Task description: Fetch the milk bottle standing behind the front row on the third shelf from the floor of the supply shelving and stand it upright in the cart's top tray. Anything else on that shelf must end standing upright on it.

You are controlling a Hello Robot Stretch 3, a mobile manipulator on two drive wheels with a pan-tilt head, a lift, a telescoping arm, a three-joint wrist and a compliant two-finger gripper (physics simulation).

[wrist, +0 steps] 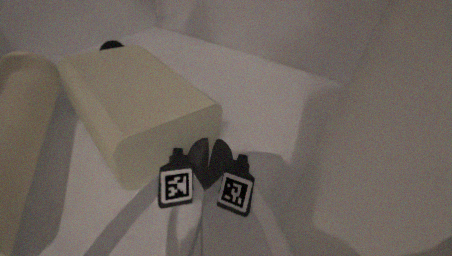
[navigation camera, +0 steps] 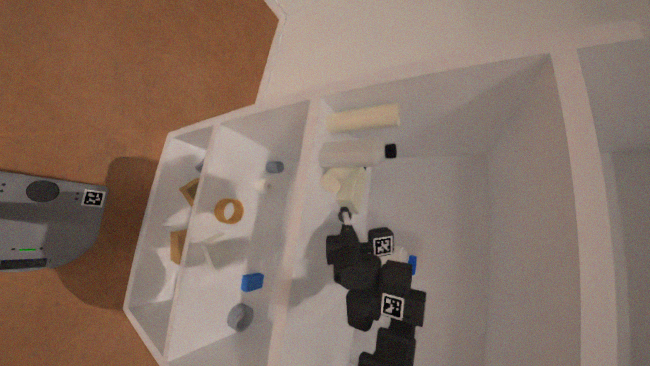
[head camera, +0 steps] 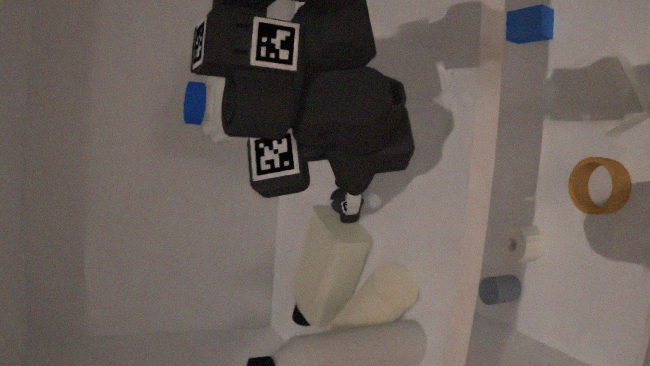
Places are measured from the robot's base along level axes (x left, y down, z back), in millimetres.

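Where they show: gripper, between the fingertips: point(navigation camera: 344, 214) point(head camera: 346, 203); robot's base, origin of its link: point(navigation camera: 44, 190).
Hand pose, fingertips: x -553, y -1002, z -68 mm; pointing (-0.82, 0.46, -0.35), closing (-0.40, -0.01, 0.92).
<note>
Each offset is from my fingertips to the top centre of the thing. "spot": to the spot under its first point.
The milk bottle @[dx +19, dy -209, dz +105 mm] point(head camera: 215, 112) point(navigation camera: 401, 255), white with a blue cap, stands upright behind my wrist, which hides most of its body. A large pale surface at the right of the wrist view may be its side. My gripper point(head camera: 346, 207) point(navigation camera: 345, 215) point(wrist: 211, 156) is shut, its fingertips almost together with nothing between them. They are close to the near end of a cream carton @[spot: dx +41, dy -32, dz -74 mm] point(head camera: 335, 270) point(navigation camera: 352, 192) point(wrist: 135, 95) with a black cap, which lies on its side. A cream cylinder @[dx +76, dy -41, dz -130 mm] point(head camera: 395, 290) point(navigation camera: 332, 180) point(wrist: 25, 125) lies beside it. The cart does not show.
A grey-white bottle @[dx +139, dy -164, dz -142 mm] point(head camera: 360, 345) point(navigation camera: 350, 152) with a black cap and a pale yellow cylinder @[dx +129, dy -167, dz -233 mm] point(navigation camera: 367, 117) stand upright. The shelf's front edge @[spot: dx +200, dy +29, dz +51 mm] point(head camera: 482, 175) point(navigation camera: 295, 200) separates them from the level below, holding an orange ring @[dx +87, dy +418, dz +43 mm] point(head camera: 580, 185) point(navigation camera: 220, 210) and a blue block @[dx -91, dy +428, dz +349 mm] point(head camera: 527, 25) point(navigation camera: 252, 282).
</note>
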